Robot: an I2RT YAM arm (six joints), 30 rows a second.
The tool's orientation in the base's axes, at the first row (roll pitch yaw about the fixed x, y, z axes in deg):
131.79 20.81 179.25
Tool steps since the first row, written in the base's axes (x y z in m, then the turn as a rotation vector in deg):
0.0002 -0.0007 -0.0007 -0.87 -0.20 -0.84
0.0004 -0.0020 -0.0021 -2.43 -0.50 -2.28
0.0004 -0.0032 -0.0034 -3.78 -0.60 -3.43
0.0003 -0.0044 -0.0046 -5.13 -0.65 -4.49
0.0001 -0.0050 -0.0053 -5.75 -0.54 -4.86
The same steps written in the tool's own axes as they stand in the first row. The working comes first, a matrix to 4 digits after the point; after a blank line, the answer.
The tool's axes in the first row as the columns of a matrix, in the base's axes (used below as rounded here):
-0.9347 -0.2561 0.2465
0.0122 0.6698 0.7424
-0.3553 0.6970 -0.6229

0.0001 -0.0010 0.0000 1.11 -0.50 0.16
0.0003 -0.0029 -0.0001 3.08 -1.30 0.45
0.0008 -0.0046 -0.0002 4.74 -1.82 0.76
0.0013 -0.0062 -0.0003 6.38 -2.25 1.05
0.0017 -0.0071 -0.0004 7.09 -2.28 1.21

